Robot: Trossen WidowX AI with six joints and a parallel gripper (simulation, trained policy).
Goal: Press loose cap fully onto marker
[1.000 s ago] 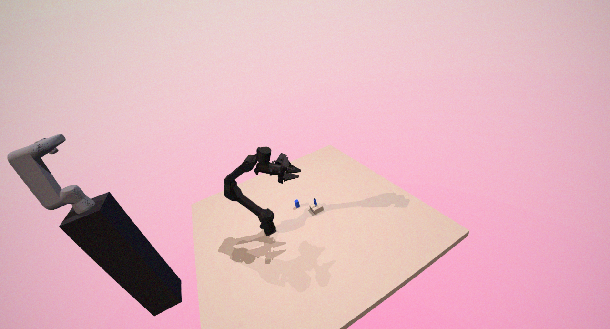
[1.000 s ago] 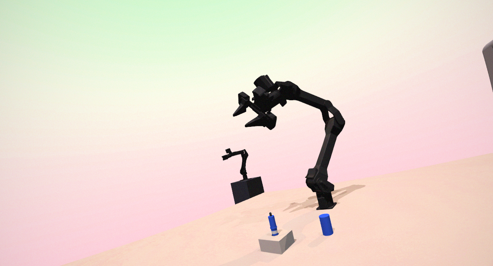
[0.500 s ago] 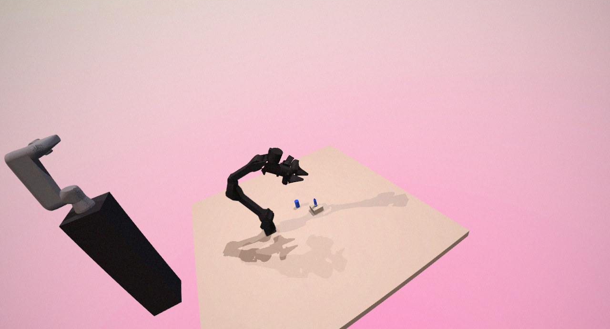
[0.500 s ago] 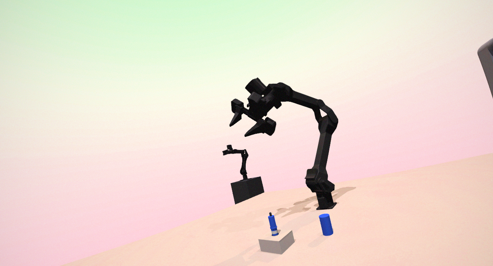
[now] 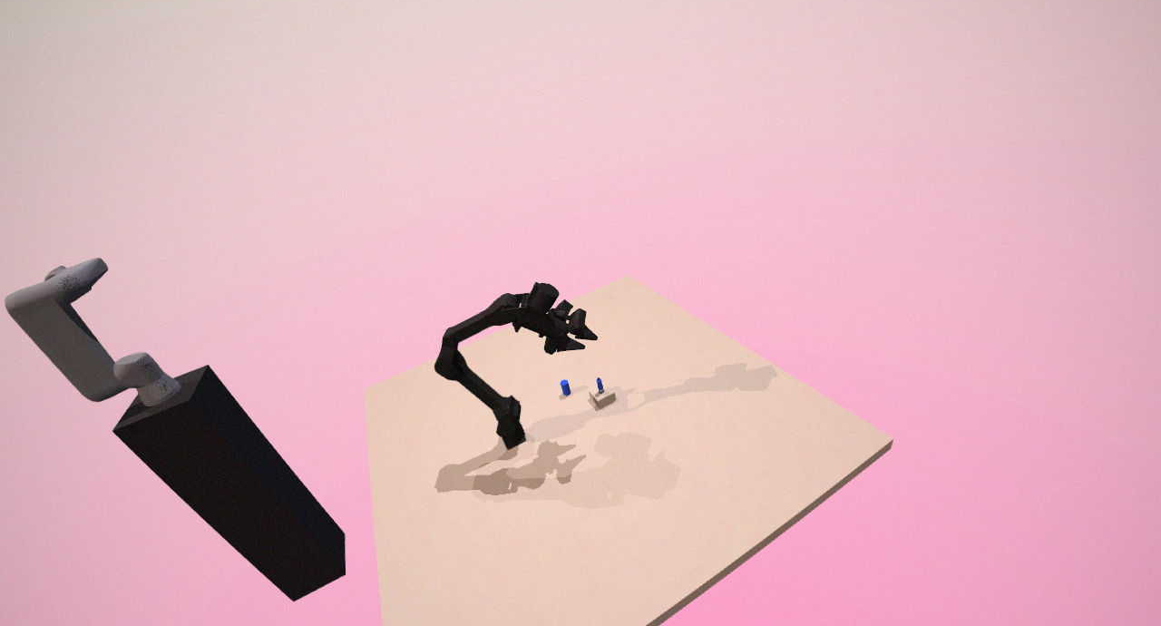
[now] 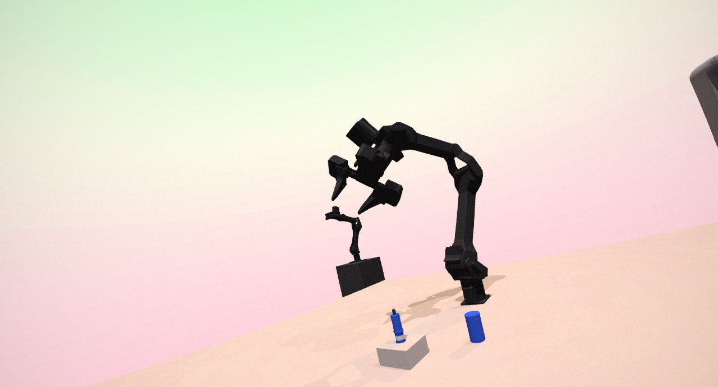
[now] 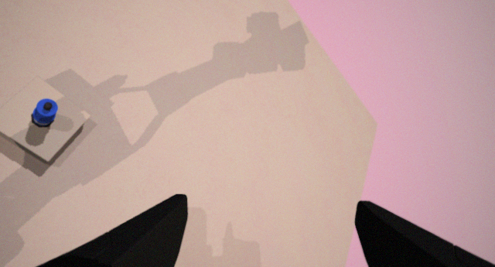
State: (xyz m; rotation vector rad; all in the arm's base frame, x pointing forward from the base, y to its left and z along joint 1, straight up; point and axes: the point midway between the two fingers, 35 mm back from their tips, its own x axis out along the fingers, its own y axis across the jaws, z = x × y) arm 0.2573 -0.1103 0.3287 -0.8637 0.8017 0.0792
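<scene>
Right now the blue cap is 5 cm behind my gripper tip, 20 cm to the left of it and 28 cm below it. The rest, counted from my gripper tip: blue marker 3 cm ahead, 10 cm to the left, 24 cm below; then holder block 3 cm ahead, 10 cm to the left, 29 cm below.
</scene>
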